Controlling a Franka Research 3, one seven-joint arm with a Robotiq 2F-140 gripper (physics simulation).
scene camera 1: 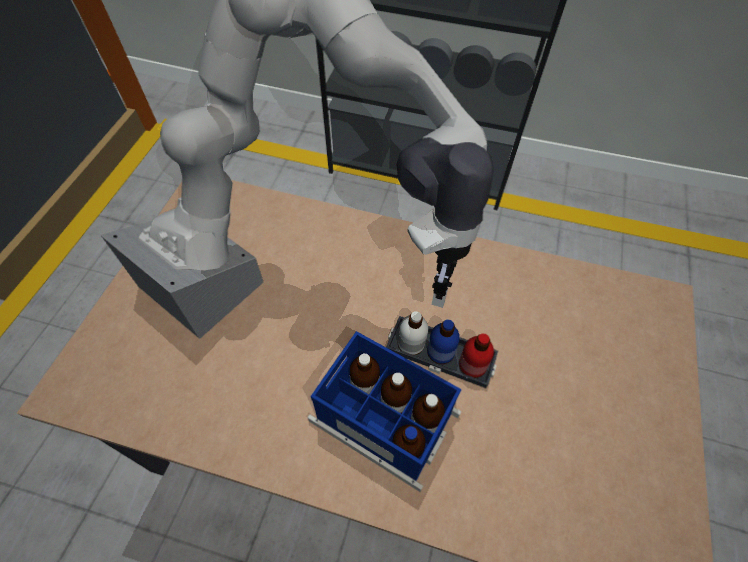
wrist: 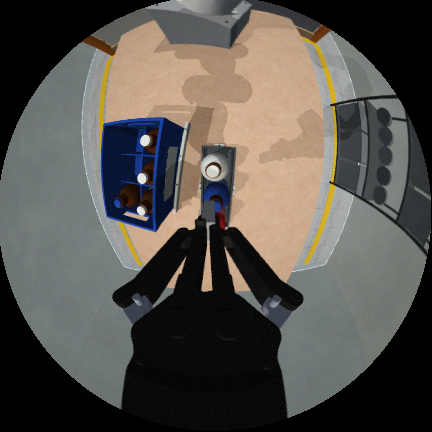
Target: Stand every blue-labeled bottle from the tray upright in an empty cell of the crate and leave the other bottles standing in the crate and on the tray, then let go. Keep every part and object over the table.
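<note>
My gripper (scene camera 1: 439, 300) (wrist: 208, 208) is shut and empty, above and just behind the tray in the scene view. The dark tray (scene camera 1: 487, 380) (wrist: 218, 147) bears three upright bottles in a row: a white one (scene camera 1: 413, 339) (wrist: 215, 164), a blue one (scene camera 1: 444, 346) (wrist: 216, 190) and a red one (scene camera 1: 477, 358) (wrist: 223, 220). In the wrist view the fingers partly hide the blue and red ones. The blue crate (scene camera 1: 400, 460) (wrist: 168, 137) has three white-capped brown bottles in its tray-side row and a blue-capped brown bottle (scene camera 1: 409, 444) (wrist: 130, 194) in the front right cell. The front left and front middle cells are empty.
The crate stands close beside the tray, with pale strips (scene camera 1: 362, 453) (wrist: 182, 170) along its base. The robot's grey base block (scene camera 1: 199, 302) (wrist: 200, 32) stands at the table's far left. A dark shelf rack (scene camera 1: 327, 132) stands behind the table.
</note>
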